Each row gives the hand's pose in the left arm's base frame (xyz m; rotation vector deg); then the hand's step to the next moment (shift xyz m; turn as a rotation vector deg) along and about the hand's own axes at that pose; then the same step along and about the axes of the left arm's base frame.
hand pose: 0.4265 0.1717 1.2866 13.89 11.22 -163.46
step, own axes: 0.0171 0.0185 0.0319 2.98 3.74 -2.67
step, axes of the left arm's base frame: -0.0158 -0.0270 0.0260 -1.40 -3.91 -3.57
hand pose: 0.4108 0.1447 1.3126 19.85 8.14 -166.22
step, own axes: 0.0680 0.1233 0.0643 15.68 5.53 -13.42
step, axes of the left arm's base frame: -0.0511 -0.1413 0.0371 -10.66 -6.92 -17.18
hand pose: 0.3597 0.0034 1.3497 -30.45 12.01 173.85
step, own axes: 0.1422 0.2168 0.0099 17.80 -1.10 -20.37
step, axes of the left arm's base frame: -0.1535 -0.2088 -0.0125 -9.82 -1.29 -25.20
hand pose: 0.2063 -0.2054 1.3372 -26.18 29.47 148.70
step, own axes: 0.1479 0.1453 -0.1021 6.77 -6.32 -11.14
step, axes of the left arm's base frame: -0.1723 -0.1099 -0.1079 -0.08 2.95 -14.18
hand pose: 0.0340 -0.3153 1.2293 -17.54 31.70 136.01
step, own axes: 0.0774 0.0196 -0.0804 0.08 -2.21 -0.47
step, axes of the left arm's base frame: -0.0650 -0.0073 -0.0925 1.43 1.34 -1.12
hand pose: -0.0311 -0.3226 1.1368 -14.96 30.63 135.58
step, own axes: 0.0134 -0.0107 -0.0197 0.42 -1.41 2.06
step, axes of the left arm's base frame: -0.0020 0.0064 -0.0253 0.54 2.12 1.28
